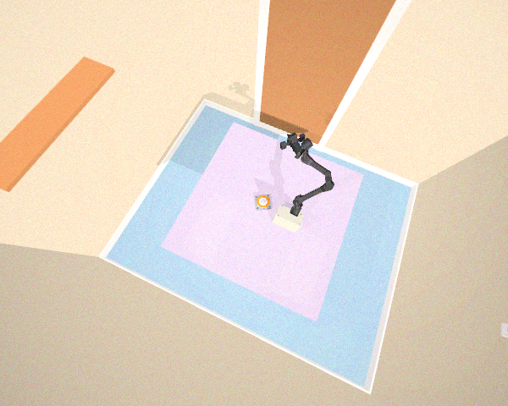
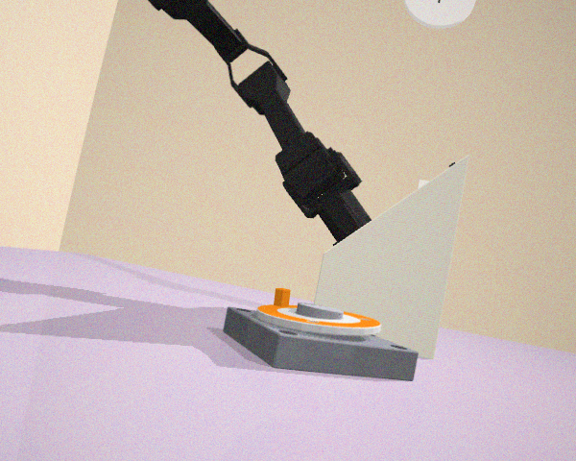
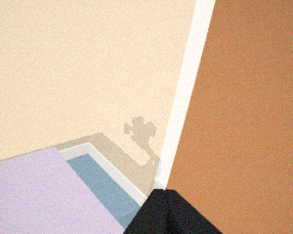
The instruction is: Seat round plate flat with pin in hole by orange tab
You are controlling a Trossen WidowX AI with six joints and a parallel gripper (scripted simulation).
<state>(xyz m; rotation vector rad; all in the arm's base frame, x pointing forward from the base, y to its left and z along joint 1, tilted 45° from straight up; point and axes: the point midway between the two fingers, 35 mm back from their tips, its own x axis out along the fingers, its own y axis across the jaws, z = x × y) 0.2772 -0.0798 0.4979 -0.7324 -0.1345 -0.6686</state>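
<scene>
Now: gripper tip 410 mm to the right of the round plate, 350 mm above it and 80 mm past it. Also, from my gripper tip: square grey base: 430 mm to the left, 360 mm below, 70 mm behind.
</scene>
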